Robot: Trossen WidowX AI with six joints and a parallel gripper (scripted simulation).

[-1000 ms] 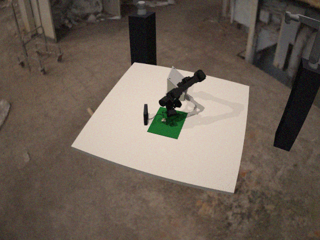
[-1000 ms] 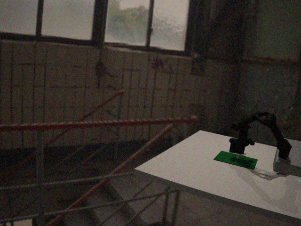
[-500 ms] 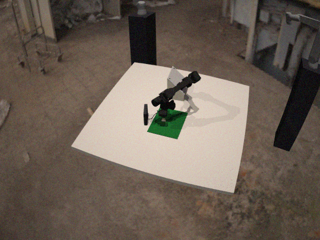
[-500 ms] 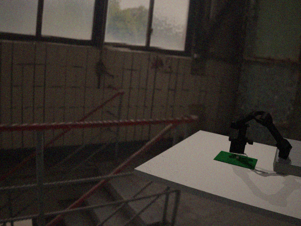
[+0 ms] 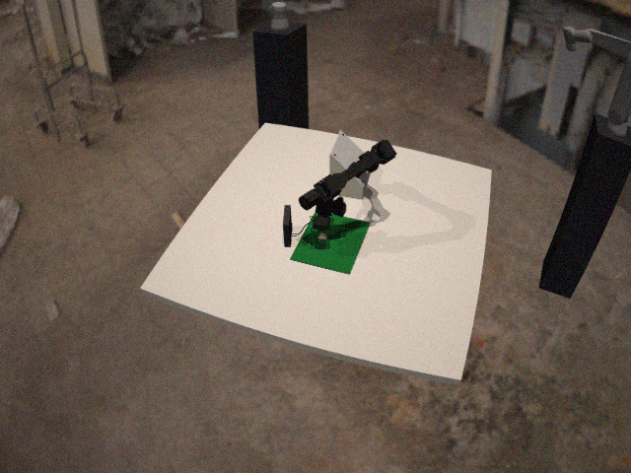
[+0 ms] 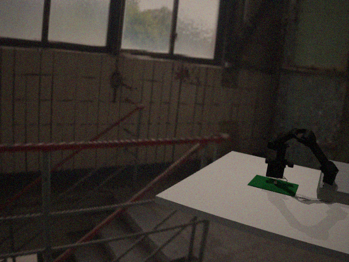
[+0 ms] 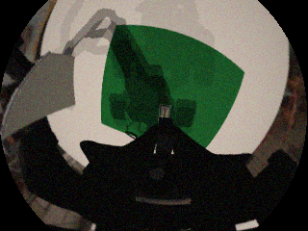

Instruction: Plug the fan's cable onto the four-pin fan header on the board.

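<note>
Now: gripper tip 6 cm above the pale four-pin header. Round my gripper tip: green board (3 cm to the left, 8 cm below); dark plug (1 cm to the right, 1 cm above); black fan (4 cm ahead, 12 cm to the right).
</note>
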